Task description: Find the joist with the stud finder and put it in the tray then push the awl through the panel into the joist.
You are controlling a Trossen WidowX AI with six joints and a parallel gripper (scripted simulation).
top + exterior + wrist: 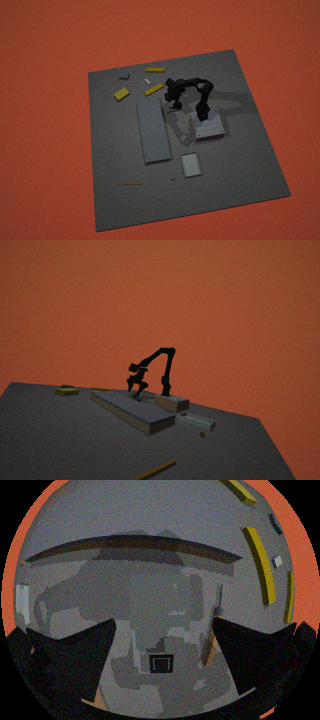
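The stud finder is 30 mm behind my gripper tip, 10 mm to the left of it and 10 mm below it. The rest, counted from my gripper tip: white piece: 90 mm ahead, 300 mm to the right, 50 mm below; awl: 20 mm behind, 80 mm to the right, 50 mm below; tray: 50 mm ahead, 480 mm to the left, 40 mm below.
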